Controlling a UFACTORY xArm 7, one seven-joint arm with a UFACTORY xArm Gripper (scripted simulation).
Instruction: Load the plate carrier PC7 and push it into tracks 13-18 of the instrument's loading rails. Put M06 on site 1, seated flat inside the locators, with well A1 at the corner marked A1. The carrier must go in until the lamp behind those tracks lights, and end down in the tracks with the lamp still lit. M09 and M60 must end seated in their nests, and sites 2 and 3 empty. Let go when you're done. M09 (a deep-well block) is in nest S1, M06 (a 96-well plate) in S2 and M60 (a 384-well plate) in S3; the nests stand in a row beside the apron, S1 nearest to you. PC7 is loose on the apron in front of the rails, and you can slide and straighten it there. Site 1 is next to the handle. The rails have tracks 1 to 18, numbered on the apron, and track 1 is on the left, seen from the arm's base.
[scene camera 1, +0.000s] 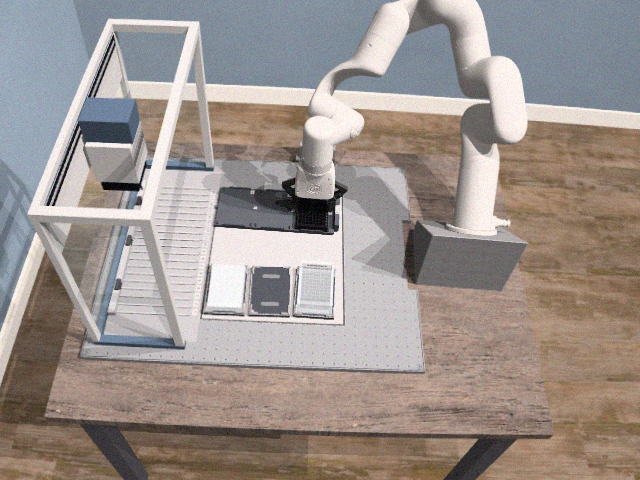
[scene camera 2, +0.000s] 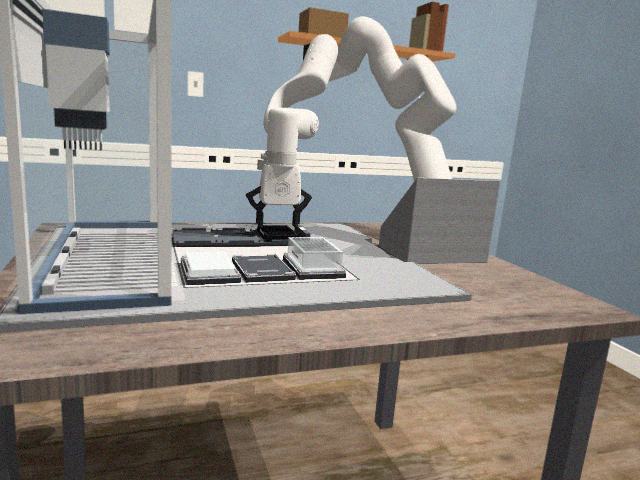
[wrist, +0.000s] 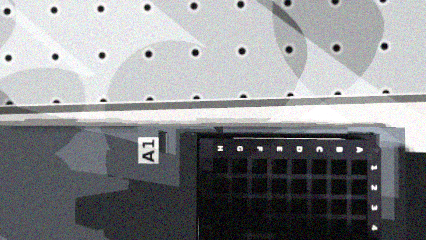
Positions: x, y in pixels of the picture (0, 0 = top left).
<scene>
my gripper: scene camera 1 313, 206; scene camera 2 277, 226; not seen in the wrist view (out of frame)
white plate M60: scene camera 1 226, 290; scene camera 2 205, 264; not seen in the wrist view (out of frame)
clear deep-well block M09: scene camera 1; scene camera 2; not seen in the wrist view (out of frame)
dark plate carrier PC7: scene camera 1; scene camera 2; wrist 64, 175
same spot on dark plate carrier PC7: (scene camera 1: 239, 207) = (scene camera 2: 198, 236)
same spot on clear deep-well block M09: (scene camera 1: 314, 296) = (scene camera 2: 318, 249)
</scene>
